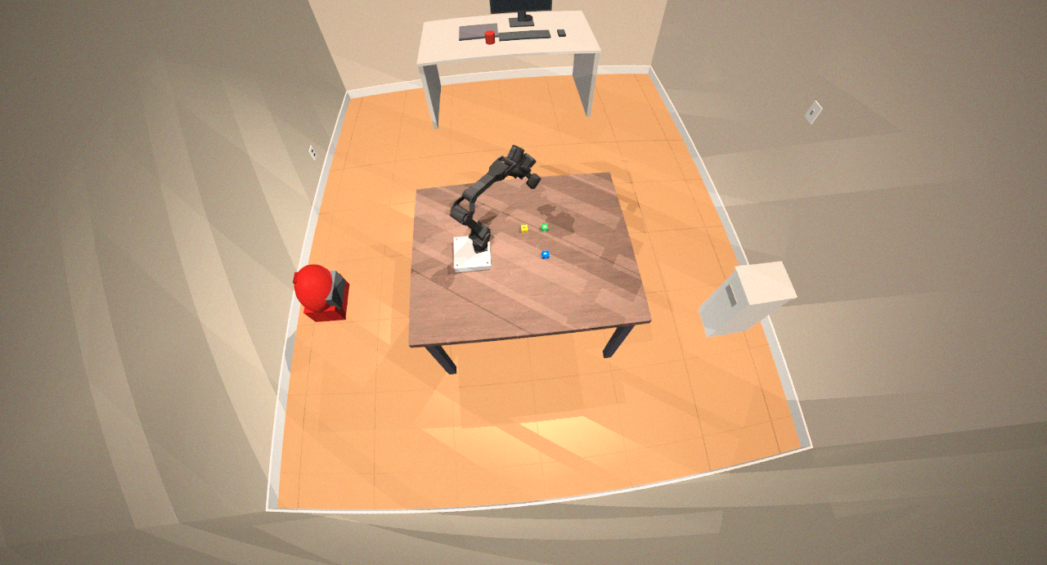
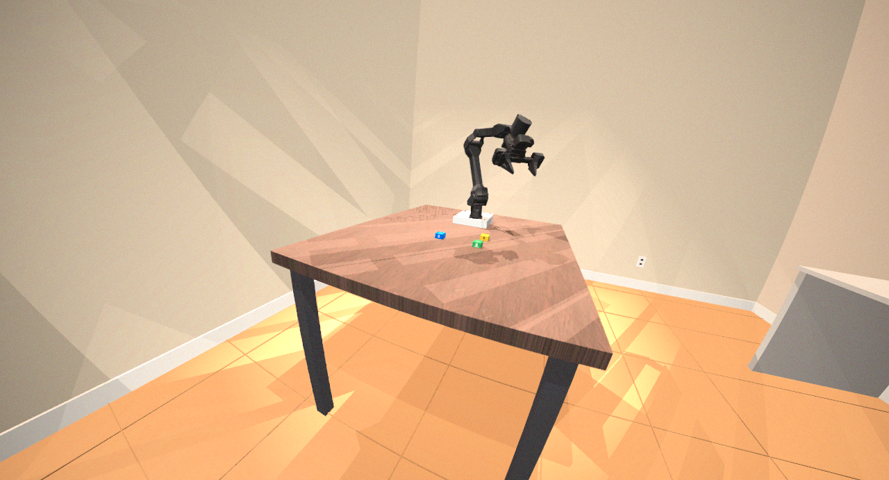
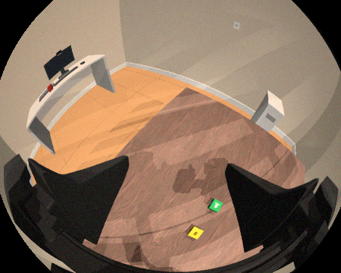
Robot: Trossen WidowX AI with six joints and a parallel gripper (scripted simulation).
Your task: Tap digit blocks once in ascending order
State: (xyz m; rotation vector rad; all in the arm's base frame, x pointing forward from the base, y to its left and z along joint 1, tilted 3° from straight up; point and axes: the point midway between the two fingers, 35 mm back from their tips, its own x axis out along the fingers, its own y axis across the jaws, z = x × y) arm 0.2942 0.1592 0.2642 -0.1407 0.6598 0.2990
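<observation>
Right now my gripper tip is 280 mm to the left of the blue block, 260 mm above it and 40 mm past it. Round my gripper tip: yellow block: 260 mm below, 110 mm to the right, 90 mm behind; then green block: 260 mm below, 130 mm to the right, 10 mm ahead.
</observation>
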